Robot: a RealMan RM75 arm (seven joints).
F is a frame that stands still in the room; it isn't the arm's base.
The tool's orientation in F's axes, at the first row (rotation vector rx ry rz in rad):
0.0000 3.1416 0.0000
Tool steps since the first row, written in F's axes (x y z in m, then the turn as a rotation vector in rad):
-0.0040 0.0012 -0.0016 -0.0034 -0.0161 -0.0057
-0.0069 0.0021 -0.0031 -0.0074 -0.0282 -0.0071
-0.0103 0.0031 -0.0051 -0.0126 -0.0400 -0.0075
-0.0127 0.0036 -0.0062 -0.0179 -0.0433 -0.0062
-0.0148 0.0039 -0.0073 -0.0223 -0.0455 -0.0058
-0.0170 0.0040 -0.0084 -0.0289 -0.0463 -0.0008
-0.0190 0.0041 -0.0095 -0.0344 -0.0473 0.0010
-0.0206 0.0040 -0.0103 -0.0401 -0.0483 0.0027
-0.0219 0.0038 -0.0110 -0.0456 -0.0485 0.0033
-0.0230 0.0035 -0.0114 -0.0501 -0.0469 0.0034
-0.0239 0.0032 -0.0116 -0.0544 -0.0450 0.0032
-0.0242 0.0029 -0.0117 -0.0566 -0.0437 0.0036
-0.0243 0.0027 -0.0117 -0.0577 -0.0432 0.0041
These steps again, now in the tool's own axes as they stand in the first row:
0.0040 0.0012 0.0016 0.0034 -0.0161 0.0057
0.0069 0.0021 0.0031 0.0074 -0.0282 0.0071
0.0103 0.0031 0.0051 0.0126 -0.0400 0.0075
0.0127 0.0036 0.0062 0.0179 -0.0433 0.0062
0.0148 0.0039 0.0073 0.0223 -0.0455 0.0058
0.0170 0.0040 0.0084 0.0289 -0.0463 0.0008
0.0190 0.0041 0.0095 0.0344 -0.0473 -0.0010
0.0206 0.0040 0.0103 0.0401 -0.0483 -0.0027
0.0219 0.0038 0.0110 0.0456 -0.0485 -0.0033
0.0230 0.0035 0.0114 0.0501 -0.0469 -0.0034
0.0239 0.0032 0.0116 0.0544 -0.0450 -0.0032
0.0242 0.0029 0.0117 0.0566 -0.0437 -0.0036
0.0243 0.0027 0.0117 0.0577 -0.0432 -0.0041

